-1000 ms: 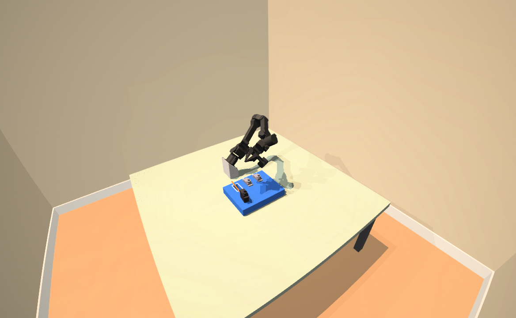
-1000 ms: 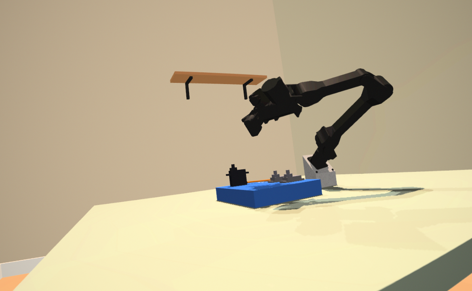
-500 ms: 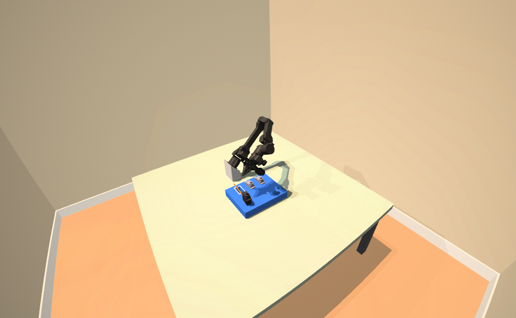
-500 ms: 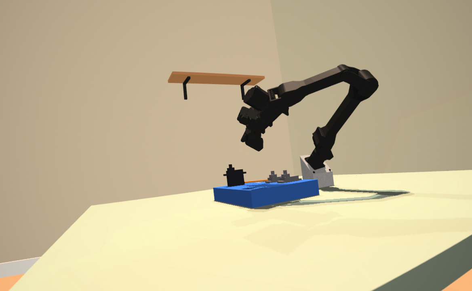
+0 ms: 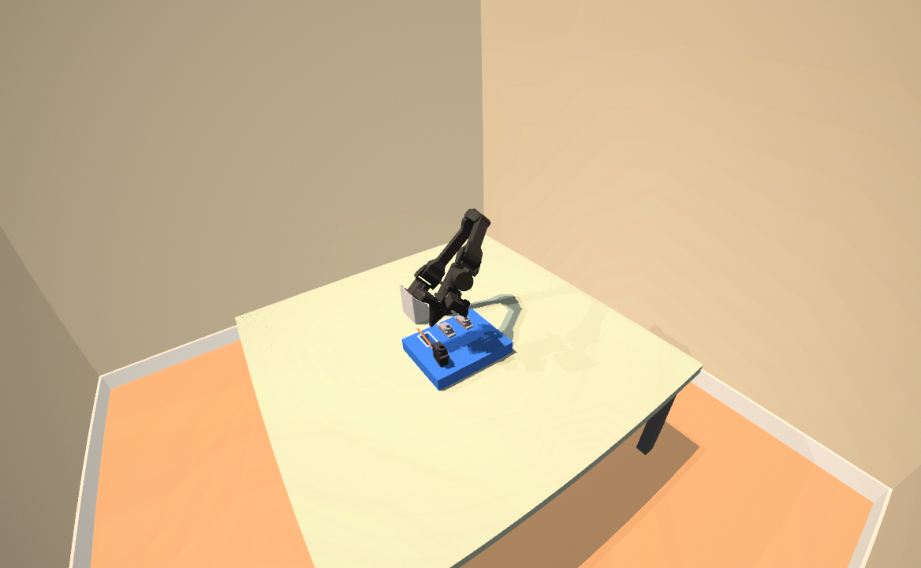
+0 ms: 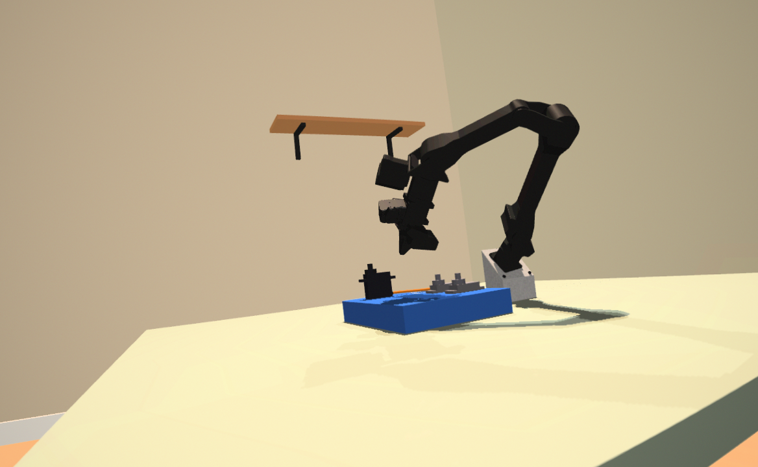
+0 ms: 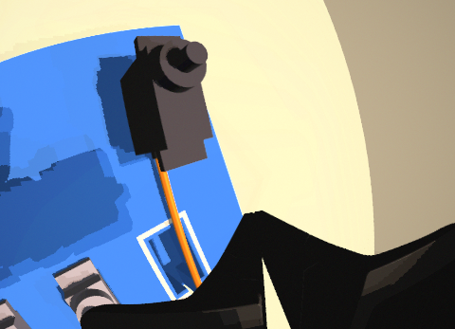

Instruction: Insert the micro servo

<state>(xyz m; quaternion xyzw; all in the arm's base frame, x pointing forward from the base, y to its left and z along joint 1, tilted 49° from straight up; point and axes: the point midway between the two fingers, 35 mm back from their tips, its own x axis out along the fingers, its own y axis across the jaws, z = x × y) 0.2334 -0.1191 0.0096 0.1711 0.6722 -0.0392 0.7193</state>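
Right now the blue deck is 60 mm ahead of my gripper tip, 80 mm to the left of it and 120 mm below it.
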